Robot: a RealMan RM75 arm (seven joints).
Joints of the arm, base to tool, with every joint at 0 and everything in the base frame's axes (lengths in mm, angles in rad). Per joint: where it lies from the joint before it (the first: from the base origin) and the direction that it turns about. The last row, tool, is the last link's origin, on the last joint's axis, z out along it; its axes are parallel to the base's.
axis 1: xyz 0 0 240.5 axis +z
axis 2: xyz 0 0 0 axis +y
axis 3: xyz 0 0 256 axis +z
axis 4: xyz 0 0 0 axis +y
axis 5: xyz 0 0 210 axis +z
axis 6: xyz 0 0 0 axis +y
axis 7: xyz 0 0 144 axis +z
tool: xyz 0 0 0
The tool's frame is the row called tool.
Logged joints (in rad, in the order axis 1, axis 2, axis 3, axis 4, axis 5, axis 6, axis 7), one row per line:
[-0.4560 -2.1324 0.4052 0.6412 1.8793 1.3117 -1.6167]
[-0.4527 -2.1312 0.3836 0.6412 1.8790 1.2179 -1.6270]
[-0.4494 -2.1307 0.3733 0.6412 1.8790 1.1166 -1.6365]
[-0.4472 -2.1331 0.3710 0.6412 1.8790 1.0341 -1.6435]
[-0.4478 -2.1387 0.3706 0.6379 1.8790 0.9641 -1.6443]
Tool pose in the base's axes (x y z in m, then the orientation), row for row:
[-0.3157 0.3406 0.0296 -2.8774 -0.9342 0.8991]
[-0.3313 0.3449 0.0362 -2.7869 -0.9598 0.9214]
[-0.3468 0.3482 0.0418 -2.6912 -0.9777 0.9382]
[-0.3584 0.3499 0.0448 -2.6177 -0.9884 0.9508]
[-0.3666 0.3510 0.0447 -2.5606 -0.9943 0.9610]
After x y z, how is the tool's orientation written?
As angles about the fixed x, y, z axes (roll, pitch, yaw), in radians.
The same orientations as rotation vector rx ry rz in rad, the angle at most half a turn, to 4 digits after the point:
[-2.0477 -1.1628 -0.9316]
[-1.9393 -1.1990 -0.8775]
[-1.8367 -1.2307 -0.8140]
[-1.7602 -1.2536 -0.7621]
[-1.7022 -1.2709 -0.7192]

